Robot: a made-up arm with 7 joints. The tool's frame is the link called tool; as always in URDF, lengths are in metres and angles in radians. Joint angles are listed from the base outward.
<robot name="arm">
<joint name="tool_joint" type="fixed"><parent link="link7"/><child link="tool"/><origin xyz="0 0 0" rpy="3.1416 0 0"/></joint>
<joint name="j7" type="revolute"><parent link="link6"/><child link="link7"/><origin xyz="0 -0.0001 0.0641"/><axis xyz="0 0 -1"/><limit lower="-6.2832" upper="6.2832"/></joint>
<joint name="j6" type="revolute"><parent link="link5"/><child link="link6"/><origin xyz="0 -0.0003 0.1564"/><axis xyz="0 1 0"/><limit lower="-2.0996" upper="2.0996"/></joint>
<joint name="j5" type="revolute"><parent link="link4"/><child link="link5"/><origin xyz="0 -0.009 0.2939"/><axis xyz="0 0 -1"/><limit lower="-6.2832" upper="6.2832"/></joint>
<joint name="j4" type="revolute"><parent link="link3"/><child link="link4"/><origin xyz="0 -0.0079 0.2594"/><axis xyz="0 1 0"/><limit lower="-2.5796" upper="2.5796"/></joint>
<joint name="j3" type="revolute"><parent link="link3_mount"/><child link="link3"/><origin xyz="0 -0.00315 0.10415"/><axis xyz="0 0 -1"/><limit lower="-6.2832" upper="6.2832"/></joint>
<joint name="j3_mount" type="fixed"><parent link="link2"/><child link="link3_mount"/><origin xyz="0 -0.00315 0.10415"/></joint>
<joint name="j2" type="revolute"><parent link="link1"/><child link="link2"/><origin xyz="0 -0.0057 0.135"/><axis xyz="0 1 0"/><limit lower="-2.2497" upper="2.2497"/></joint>
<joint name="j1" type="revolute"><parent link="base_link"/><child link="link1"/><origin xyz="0 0 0.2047"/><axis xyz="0 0 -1"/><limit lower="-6.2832" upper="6.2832"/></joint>
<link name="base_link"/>
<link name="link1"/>
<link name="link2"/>
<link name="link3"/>
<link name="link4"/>
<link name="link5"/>
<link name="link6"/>
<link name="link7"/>
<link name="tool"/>
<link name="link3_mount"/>
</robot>
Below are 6 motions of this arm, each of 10 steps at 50 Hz.
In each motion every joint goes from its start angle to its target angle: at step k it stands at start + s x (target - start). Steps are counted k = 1, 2, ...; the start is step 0. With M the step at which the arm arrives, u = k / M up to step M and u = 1 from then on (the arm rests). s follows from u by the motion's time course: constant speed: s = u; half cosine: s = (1 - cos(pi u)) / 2; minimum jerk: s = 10 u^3 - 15 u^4 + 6 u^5.
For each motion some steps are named. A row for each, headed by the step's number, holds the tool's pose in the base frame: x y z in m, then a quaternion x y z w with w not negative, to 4 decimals.
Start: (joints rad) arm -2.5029 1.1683 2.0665 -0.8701 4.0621 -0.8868 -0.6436
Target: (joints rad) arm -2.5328 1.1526 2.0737 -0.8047 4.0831 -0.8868 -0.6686
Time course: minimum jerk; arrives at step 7
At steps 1, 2, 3, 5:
1: -0.8294 0.2078 0.5465 -0.3414 0.8626 -0.1122 0.3562
2: -0.8302 0.2078 0.5500 -0.3410 0.8638 -0.1103 0.3540
3: -0.8314 0.2076 0.5566 -0.3403 0.8662 -0.1070 0.3500
5: -0.8337 0.2072 0.5709 -0.3387 0.8712 -0.0996 0.3411

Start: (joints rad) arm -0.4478 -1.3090 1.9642 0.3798 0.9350 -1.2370 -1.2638
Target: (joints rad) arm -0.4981 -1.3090 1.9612 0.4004 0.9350 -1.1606 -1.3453
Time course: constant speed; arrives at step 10
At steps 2, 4, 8, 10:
2: -0.7332 -0.5357 0.5525 -0.8657 0.4775 -0.1127 0.0995
4: -0.7272 -0.5452 0.5515 -0.8721 0.4634 -0.1147 0.1075
8: -0.7148 -0.5639 0.5495 -0.8842 0.4347 -0.1188 0.1235
10: -0.7085 -0.5731 0.5484 -0.8897 0.4201 -0.1208 0.1314

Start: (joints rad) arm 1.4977 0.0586 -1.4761 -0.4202 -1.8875 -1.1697 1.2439
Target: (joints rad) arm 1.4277 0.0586 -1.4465 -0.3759 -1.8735 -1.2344 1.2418
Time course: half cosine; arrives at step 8
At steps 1, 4, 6, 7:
1: -0.1854 -0.1233 1.2444 -0.7621 -0.3584 -0.1808 0.5079
4: -0.1726 -0.1278 1.2462 -0.7525 -0.3583 -0.1684 0.5264
6: -0.1628 -0.1308 1.2475 -0.7450 -0.3578 -0.1587 0.5402
7: -0.1598 -0.1317 1.2478 -0.7427 -0.3576 -0.1558 0.5444

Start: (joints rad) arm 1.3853 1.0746 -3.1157 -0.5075 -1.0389 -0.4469 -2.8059
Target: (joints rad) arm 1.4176 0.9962 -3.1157 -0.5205 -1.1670 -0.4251 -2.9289
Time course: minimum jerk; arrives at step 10
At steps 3, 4, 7, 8, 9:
3: 0.1864 -0.8982 0.5533 -0.6202 0.0779 0.4913 0.6066
4: 0.1815 -0.8966 0.5640 -0.6283 0.0699 0.4760 0.6113
7: 0.1651 -0.8900 0.5995 -0.6545 0.0414 0.4244 0.6243
8: 0.1617 -0.8885 0.6066 -0.6596 0.0354 0.4139 0.6264
9: 0.1602 -0.8877 0.6100 -0.6619 0.0326 0.4090 0.6273

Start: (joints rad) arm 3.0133 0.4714 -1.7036 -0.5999 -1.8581 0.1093 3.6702
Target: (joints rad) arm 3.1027 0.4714 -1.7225 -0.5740 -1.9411 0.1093 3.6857
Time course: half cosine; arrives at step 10
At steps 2, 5, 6, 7, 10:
2: -0.4811 0.2428 1.1119 0.0790 0.9260 -0.2754 0.2457
5: -0.4744 0.2552 1.1138 0.0784 0.9265 -0.2807 0.2381
6: -0.4717 0.2599 1.1145 0.0781 0.9267 -0.2826 0.2351
7: -0.4693 0.2641 1.1151 0.0779 0.9268 -0.2844 0.2325
10: -0.4656 0.2702 1.1160 0.0776 0.9271 -0.2869 0.2286

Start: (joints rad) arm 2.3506 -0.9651 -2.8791 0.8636 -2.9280 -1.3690 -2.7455
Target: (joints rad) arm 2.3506 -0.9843 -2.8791 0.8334 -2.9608 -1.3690 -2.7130
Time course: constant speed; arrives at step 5
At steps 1, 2, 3, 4, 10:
1: 0.6506 0.4904 0.4451 0.0037 -0.2082 -0.8378 0.5047
2: 0.6511 0.4921 0.4444 0.0039 -0.2053 -0.8368 0.5075
3: 0.6516 0.4937 0.4437 0.0041 -0.2024 -0.8358 0.5103
4: 0.6521 0.4953 0.4431 0.0044 -0.1995 -0.8348 0.5131
10: 0.6526 0.4970 0.4424 0.0047 -0.1965 -0.8338 0.5158

